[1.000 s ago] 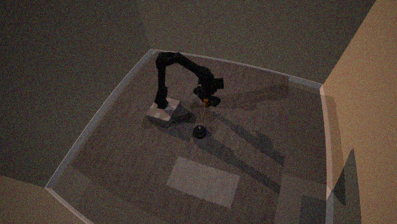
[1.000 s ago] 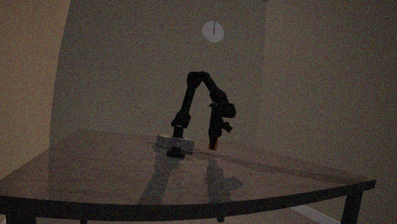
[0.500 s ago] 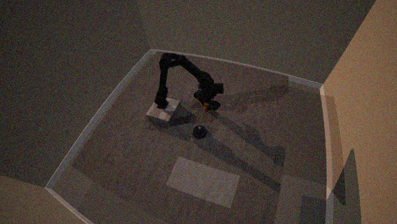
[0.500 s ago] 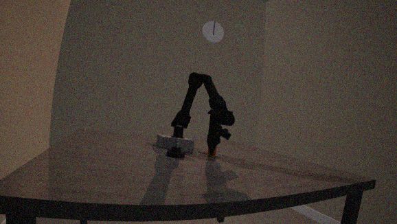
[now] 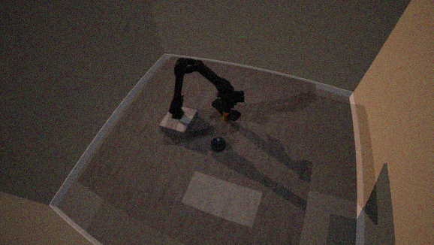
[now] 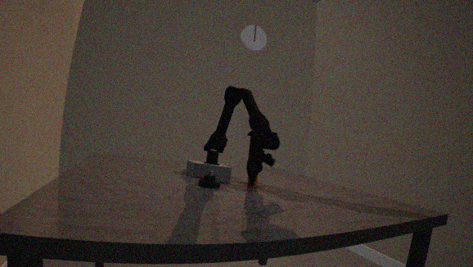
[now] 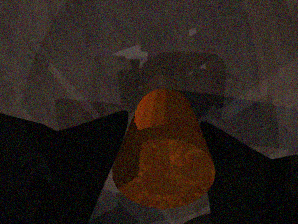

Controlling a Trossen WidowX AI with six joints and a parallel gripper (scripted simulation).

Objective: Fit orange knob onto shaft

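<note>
Now: gripper tip 30 mm below the orange knob. Also, from my gripper tip: dark round pedestal (10 mm behind, 190 mm to the right, 20 mm above).
</note>
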